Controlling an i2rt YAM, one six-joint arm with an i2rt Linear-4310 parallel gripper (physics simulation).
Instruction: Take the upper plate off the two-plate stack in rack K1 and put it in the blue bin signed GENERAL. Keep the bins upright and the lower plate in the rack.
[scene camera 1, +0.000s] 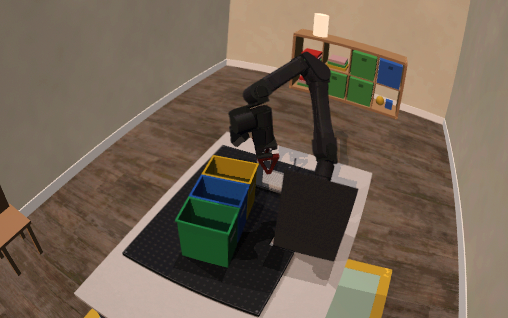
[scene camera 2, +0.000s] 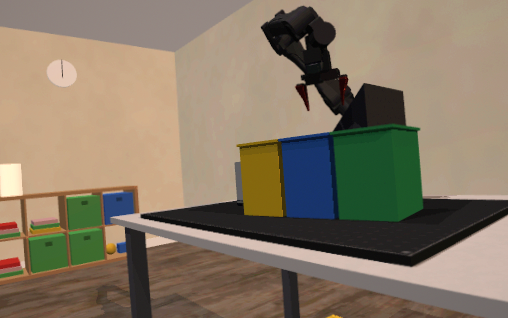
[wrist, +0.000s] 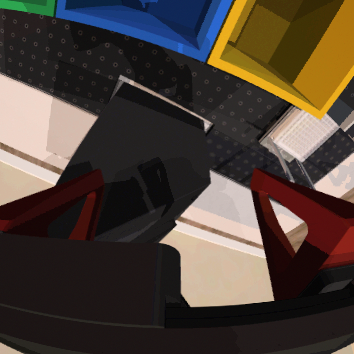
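Where they show: gripper, between the fingertips: (scene camera 1: 266, 165) (scene camera 2: 325, 108) (wrist: 176, 176); arm's base, origin of its link: (scene camera 1: 320, 185) (scene camera 2: 360, 119).
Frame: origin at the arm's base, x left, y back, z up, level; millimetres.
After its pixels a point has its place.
Observation:
My gripper (scene camera 1: 268, 171) @(x 13, y -188, z 23 mm) (scene camera 2: 325, 108) @(x 13, y -188, z 23 mm) (wrist: 176, 176) @(x 13, y -188, z 23 mm) is open and empty, its red fingers wide apart, above bin-rim height and beside the bins. A white gridded plate (scene camera 1: 272, 180) @(x -210, y -234, z -202 mm) (wrist: 306, 134) @(x -236, y -220, z -203 mm) lies beside the yellow bin, off to the right of the fingers in the wrist view. It appears to sit in a light rack; the rack's sign and the lower plate cannot be made out. The blue bin (scene camera 1: 220, 190) @(x 46, y -340, z -116 mm) (scene camera 2: 308, 177) @(x 121, y -397, z -158 mm) (wrist: 135, 21) @(x 89, y -233, z -103 mm) stands upright between the other two; its sign is not readable and its floor is partly hidden.
A yellow bin (scene camera 1: 230, 169) @(x -84, y -365, z -113 mm) (scene camera 2: 262, 180) @(x -7, y -421, z -161 mm) (wrist: 325, 65) @(x -94, y -307, z -103 mm) and a green bin (scene camera 1: 205, 242) @(x 287, y -271, z -139 mm) (scene camera 2: 367, 177) @(x 252, y -374, z -163 mm) stand upright against the blue bin. A large dark panel (scene camera 1: 317, 215) @(x 85, y 27, z -57 mm) (scene camera 2: 384, 107) @(x 86, y 0, z 23 mm) (wrist: 150, 125) @(x 19, y -108, z -153 mm) rises near the arm's base. Thin upright rods (wrist: 285, 162) stand beside the rack.

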